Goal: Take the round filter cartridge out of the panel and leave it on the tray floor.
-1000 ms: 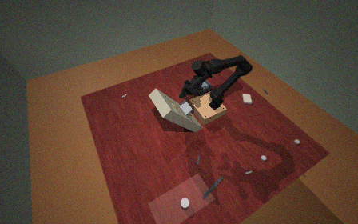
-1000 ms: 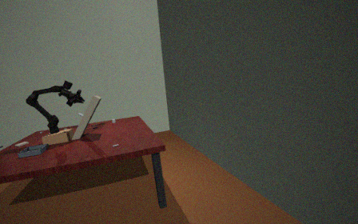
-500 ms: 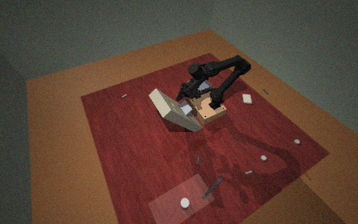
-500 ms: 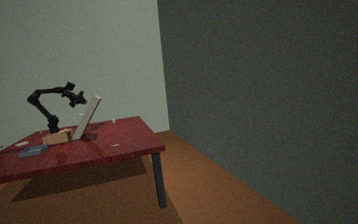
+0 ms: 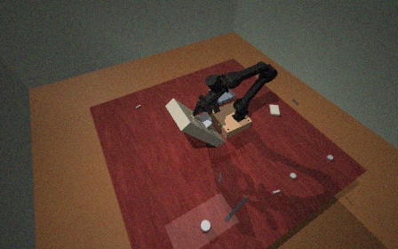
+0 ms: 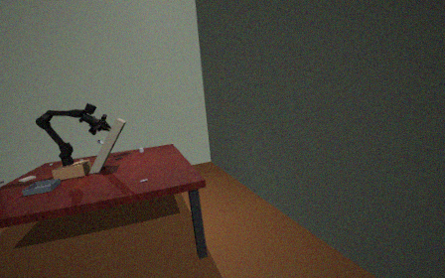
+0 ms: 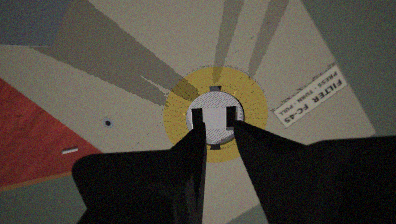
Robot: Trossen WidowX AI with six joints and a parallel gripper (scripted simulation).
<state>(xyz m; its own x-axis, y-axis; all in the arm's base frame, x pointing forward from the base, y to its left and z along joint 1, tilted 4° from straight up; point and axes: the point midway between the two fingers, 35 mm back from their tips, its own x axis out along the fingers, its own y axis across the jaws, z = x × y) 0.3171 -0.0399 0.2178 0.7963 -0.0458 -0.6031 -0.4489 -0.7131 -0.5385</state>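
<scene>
The white round filter cartridge is 2 cm below my gripper tip and 2 cm ahead of it. From my gripper tip the other things lie so: tray: 43 cm behind, 27 cm below, 24 cm to the right; then white card: 65 cm behind, 27 cm below, 10 cm to the left.
</scene>
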